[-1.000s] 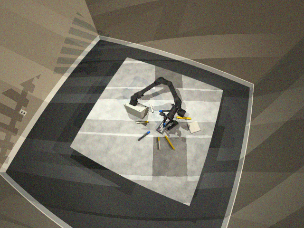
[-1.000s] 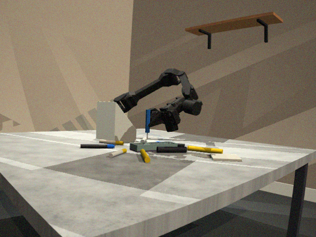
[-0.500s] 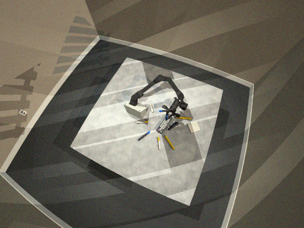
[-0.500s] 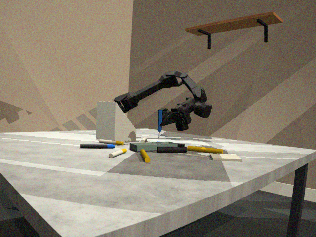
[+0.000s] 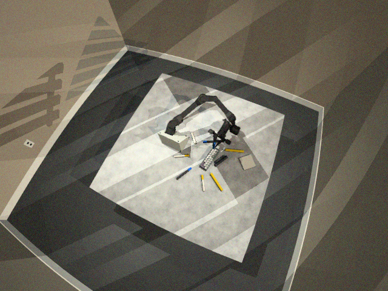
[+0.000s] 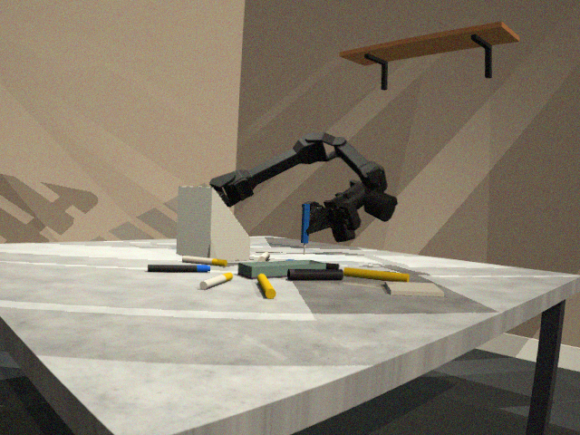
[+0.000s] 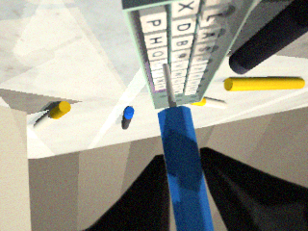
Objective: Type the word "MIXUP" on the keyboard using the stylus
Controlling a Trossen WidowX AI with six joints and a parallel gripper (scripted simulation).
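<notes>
My gripper tip is 90 mm short of the black cylinder, 60 mm to the left of it and 80 mm above it. The rest, counted from my gripper tip: yellow marker (170 mm ahead, 60 mm to the left, 90 mm below); then blue stylus (10 mm below); then notepad (290 mm ahead, 90 mm below).
</notes>
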